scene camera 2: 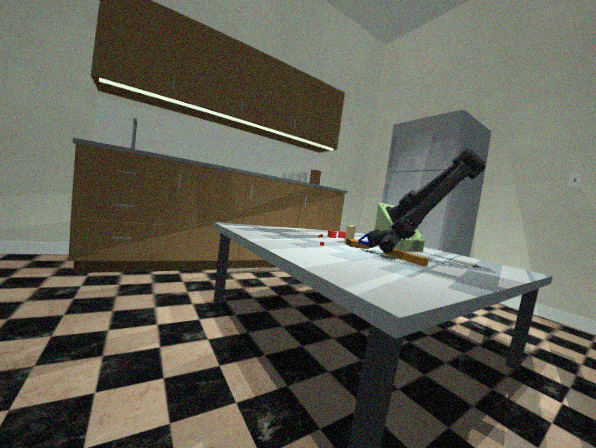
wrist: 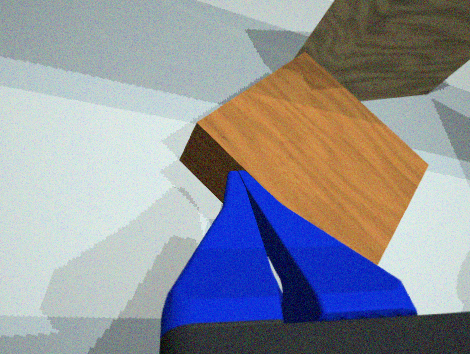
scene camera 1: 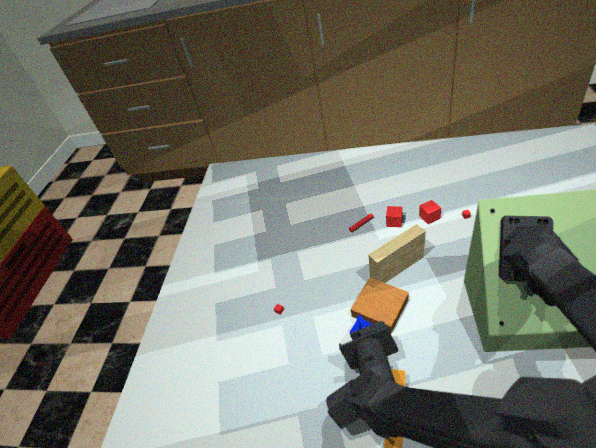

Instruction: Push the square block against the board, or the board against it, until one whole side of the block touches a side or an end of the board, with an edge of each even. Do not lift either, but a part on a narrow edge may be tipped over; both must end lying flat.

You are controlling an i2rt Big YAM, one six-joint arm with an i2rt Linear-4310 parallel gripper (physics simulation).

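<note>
The square block, orange-brown wood, lies flat on the table. The board, pale wood, stands on a narrow long edge behind the block. One corner region of the block is close to the board's near end, at an angle to it; I cannot tell if they touch. My gripper is shut and empty. Its blue tips are low, at the block's near side, close to its left corner in the wrist view, and seem to be against it.
Two red cubes, a red rod and a tiny red cube lie beyond the board. Another tiny cube lies left. An orange bar lies partly under the arm. A green box stands right.
</note>
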